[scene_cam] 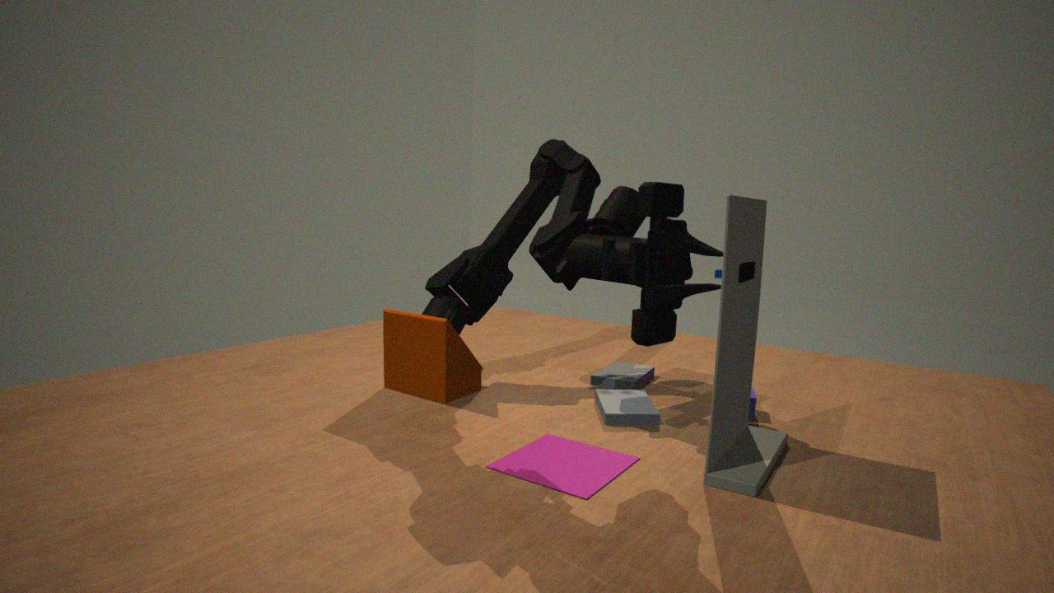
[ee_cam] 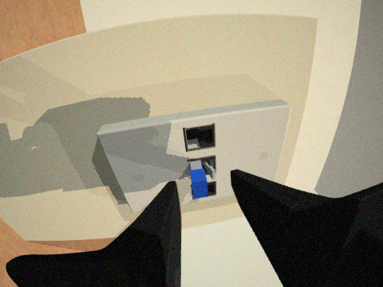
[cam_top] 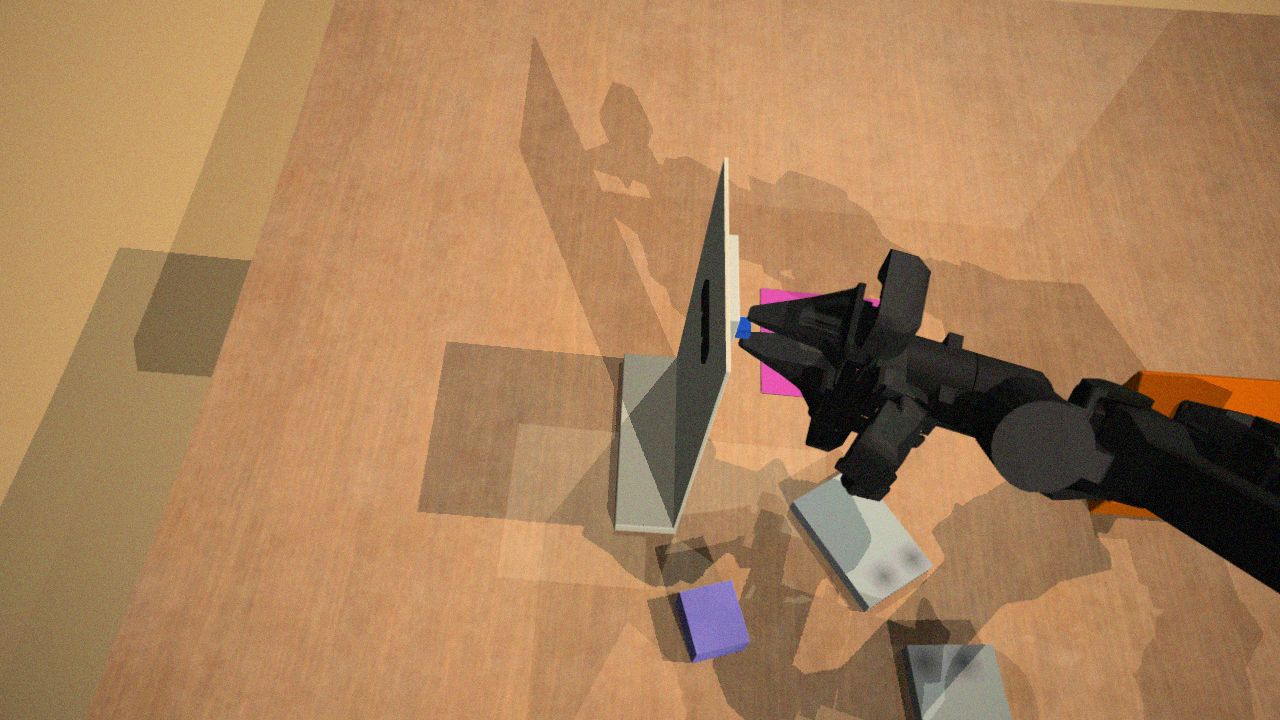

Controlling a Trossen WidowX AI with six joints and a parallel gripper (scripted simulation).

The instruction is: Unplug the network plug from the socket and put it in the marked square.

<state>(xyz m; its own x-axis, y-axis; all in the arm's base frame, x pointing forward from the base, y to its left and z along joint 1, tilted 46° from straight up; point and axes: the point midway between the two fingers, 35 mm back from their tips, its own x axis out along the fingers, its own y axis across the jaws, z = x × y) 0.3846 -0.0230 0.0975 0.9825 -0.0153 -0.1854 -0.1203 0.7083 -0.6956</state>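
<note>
Right now my gripper tip is 1 cm short of the network plug. The rest, counted from my gripper tip: magenta marked square 10 cm behind, 13 cm to the right, 21 cm below; then grey panel 3 cm ahead, 8 cm below.
</note>
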